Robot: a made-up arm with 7 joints. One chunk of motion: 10 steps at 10 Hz.
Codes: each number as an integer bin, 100 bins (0 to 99) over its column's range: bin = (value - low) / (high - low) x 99, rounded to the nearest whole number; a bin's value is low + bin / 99 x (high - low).
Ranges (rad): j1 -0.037..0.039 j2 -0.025..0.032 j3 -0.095..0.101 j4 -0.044..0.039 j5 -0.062..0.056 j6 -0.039..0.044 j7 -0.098..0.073
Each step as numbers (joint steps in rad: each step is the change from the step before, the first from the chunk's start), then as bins.
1 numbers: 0.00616 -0.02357 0.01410 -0.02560 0.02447 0.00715 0.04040
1 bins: 56 2 55 22 73 55 80
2 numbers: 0.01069 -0.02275 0.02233 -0.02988 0.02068 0.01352 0.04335
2 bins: 62 4 59 17 69 63 82
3 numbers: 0.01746 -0.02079 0.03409 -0.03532 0.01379 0.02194 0.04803
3 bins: 71 7 65 10 64 73 85
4 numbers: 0.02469 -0.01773 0.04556 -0.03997 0.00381 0.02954 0.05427
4 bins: 80 13 71 5 55 82 88
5 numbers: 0.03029 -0.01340 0.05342 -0.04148 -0.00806 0.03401 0.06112
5 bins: 88 20 75 3 45 87 92
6 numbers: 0.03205 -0.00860 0.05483 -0.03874 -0.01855 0.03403 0.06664
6 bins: 90 28 76 6 36 87 95
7 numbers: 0.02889 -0.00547 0.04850 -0.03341 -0.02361 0.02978 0.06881
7 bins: 86 34 72 13 32 82 97
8 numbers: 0.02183 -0.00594 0.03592 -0.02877 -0.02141 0.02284 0.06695
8 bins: 77 33 66 18 34 74 95
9 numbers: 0.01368 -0.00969 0.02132 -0.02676 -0.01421 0.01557 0.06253
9 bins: 66 27 59 21 40 65 93
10 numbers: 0.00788 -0.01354 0.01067 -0.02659 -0.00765 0.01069 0.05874
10 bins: 58 20 53 21 46 59 91
